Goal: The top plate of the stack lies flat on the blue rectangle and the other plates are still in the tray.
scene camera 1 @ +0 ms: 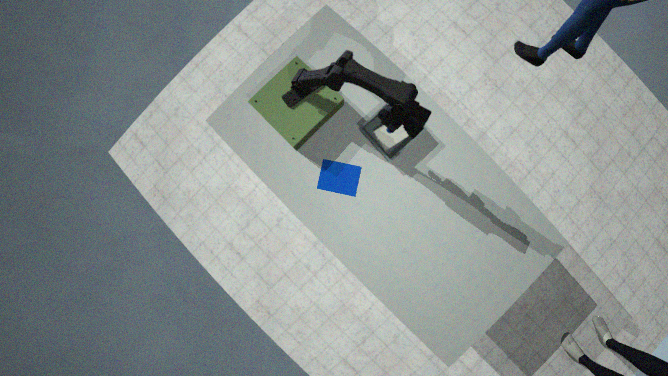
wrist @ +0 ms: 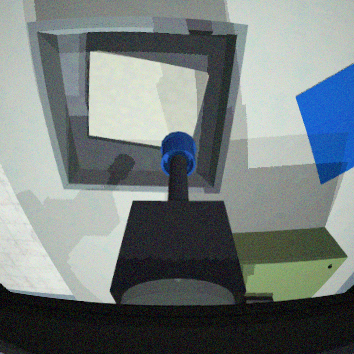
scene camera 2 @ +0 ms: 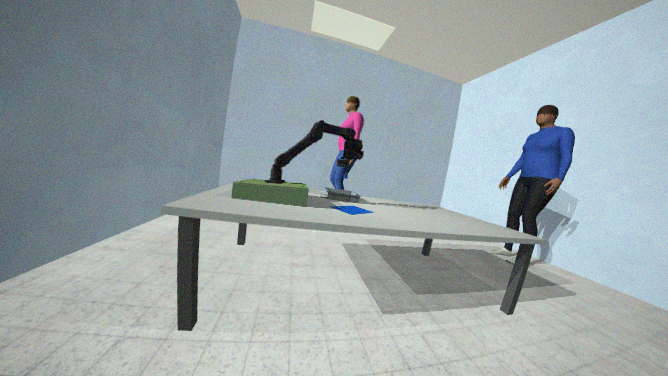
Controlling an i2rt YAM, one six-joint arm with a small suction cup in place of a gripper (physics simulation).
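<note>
A cream plate stack lies inside the grey tray, turned slightly against its walls. How many plates it holds is hard to tell. In scene camera 2 the tray wall hides it. The blue rectangle is flat on the table with no plate on it. My gripper, a blue suction cup, is open and bears nothing. It hangs above the tray, apart from the plates; in the wrist view it overlaps the stack's near right corner.
The green base block carries the arm and stands beside the tray and blue rectangle. A person in pink stands behind the table, another in blue beyond its right end. Shadows cross the table and tray.
</note>
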